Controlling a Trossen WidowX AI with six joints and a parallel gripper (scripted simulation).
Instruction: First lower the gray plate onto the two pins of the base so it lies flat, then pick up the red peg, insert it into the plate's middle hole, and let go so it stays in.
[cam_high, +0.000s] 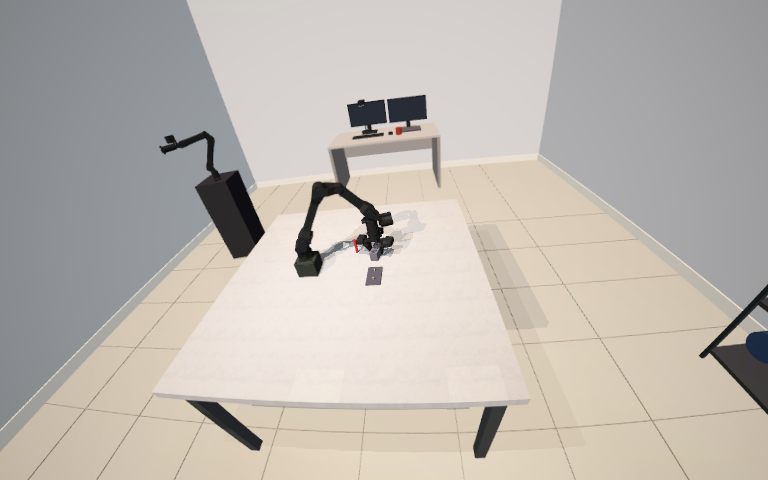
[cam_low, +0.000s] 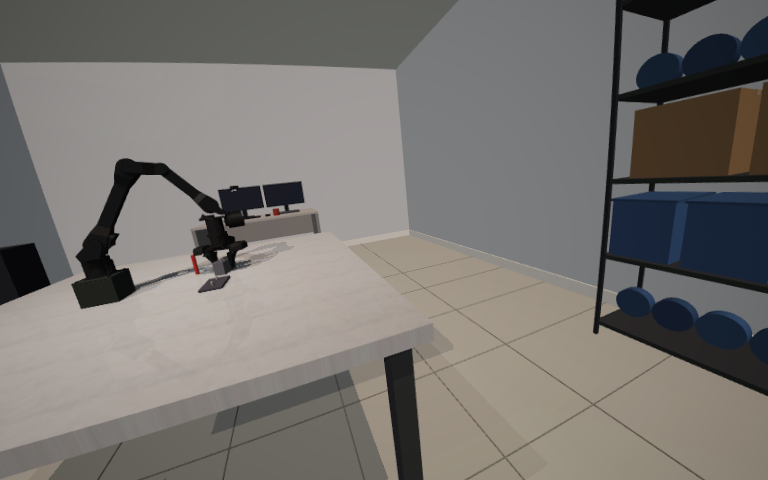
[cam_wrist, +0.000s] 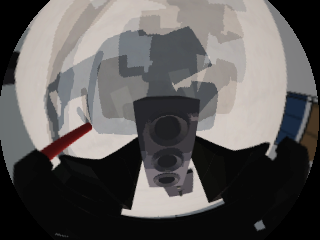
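Right now the red peg is 11 cm behind my gripper tip, 6 cm to the left of it and 3 cm above it. The rest, counted from my gripper tip: gray plate 3 cm above.
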